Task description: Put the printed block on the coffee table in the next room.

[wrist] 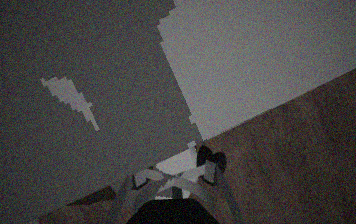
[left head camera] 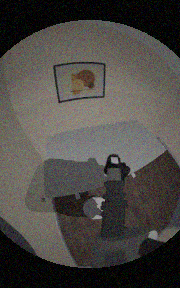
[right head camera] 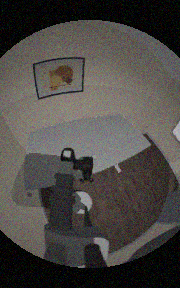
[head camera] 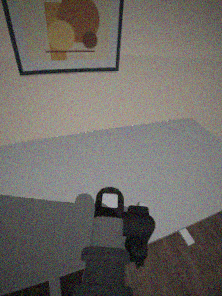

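Pixels of known places: gripper, between the fingertips: (wrist: 174, 159) (right head camera: 86, 180) (head camera: 128, 264); robot's base, origin of its link: (left head camera: 95, 207) (right head camera: 79, 201).
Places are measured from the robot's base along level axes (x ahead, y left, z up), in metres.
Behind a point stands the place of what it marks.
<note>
My gripper (wrist: 174, 159) @(y -0.093, x 0.243, z 0.837 m) is at the front edge of the grey-white table (head camera: 150, 160) @(y -0.224, x 0.739, z 0.922 m) (left head camera: 82, 142) @(y 0.221, x 0.665, z 0.922 m) (right head camera: 75, 137) @(y 0.040, x 0.667, z 0.922 m) (wrist: 280, 50) @(y -0.177, x 0.349, z 0.922 m). In the wrist view its fingers stand apart. The right fingertip is visible beside the table's edge; the left fingertip is hidden there. In the head view the dark wrist and hand hang beside the arm, over the table's front edge. A pale patch shows between the fingers; I cannot tell what it is. The printed block cannot be made out clearly in any view. The coffee table does not show.
A framed picture (head camera: 70, 71) @(y 0.265, x 0.989, z 1.314 m) (left head camera: 80, 100) @(y 0.278, x 1.008, z 1.279 m) (right head camera: 60, 94) @(y 0.261, x 1.017, z 1.293 m) hangs on the wall behind the table. The arm casts a large shadow on the table's left part. A white table foot (head camera: 186, 236) (right head camera: 118, 168) shows on the brown wood floor (left head camera: 150, 190) @(y -1.238, x 0.226, z -0.028 m) (wrist: 300, 175) @(y -0.791, x -0.156, z -0.028 m). A wall stands close on the left.
</note>
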